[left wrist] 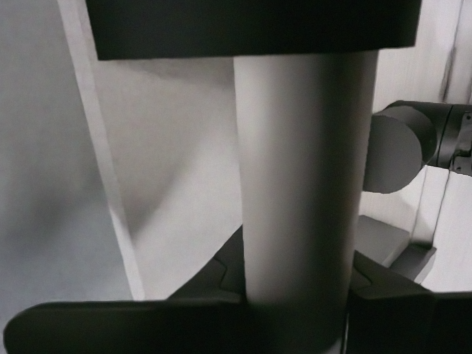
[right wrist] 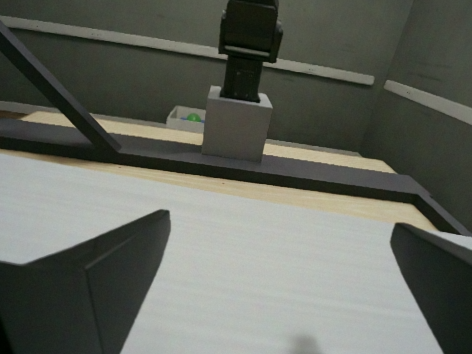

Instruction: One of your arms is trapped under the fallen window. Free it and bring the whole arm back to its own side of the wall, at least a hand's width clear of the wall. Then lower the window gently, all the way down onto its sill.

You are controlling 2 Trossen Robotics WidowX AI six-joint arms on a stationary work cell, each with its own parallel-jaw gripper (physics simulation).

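Frame: origin at the left arm's base, x ahead, y left, z up, level; millimetres.
Where they show: right gripper, fingertip midpoint: (right wrist: 280, 226); left arm's base, link origin: (right wrist: 239, 95).
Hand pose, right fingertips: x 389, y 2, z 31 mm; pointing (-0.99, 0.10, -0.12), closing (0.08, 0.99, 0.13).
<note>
Each offset is from my right fingertips to the top centre of the thing. "pt": to the spot under its first point. Level surfaces: height alone.
My left gripper (left wrist: 273, 228) is shut on a thick light grey bar @[pt dy -77, dx +102, dz +294 mm] (left wrist: 302, 175), apparently the window's handle. The bar runs up the left wrist view to a black block @[pt dy -95, dx +103, dz +300 mm] (left wrist: 255, 27). The window's panel and lower edge cannot be made out for certain. My right gripper (right wrist: 280, 226) is open and empty, its fingers wide apart in front of a white streaked surface @[dz -44 mm] (right wrist: 280, 270), which may be the wall. How far it is from that surface is hard to tell. The sill cannot be identified in either view.
A dark grey arm joint (left wrist: 395, 150) shows right of the bar in the left wrist view. In the right wrist view, a black arm part (right wrist: 250, 30) stands on a grey block @[dy -2, dx -389, dz -31 mm] (right wrist: 237, 130) on a dark frame (right wrist: 320, 175). Behind is a white box (right wrist: 182, 124) with a green ball (right wrist: 194, 117).
</note>
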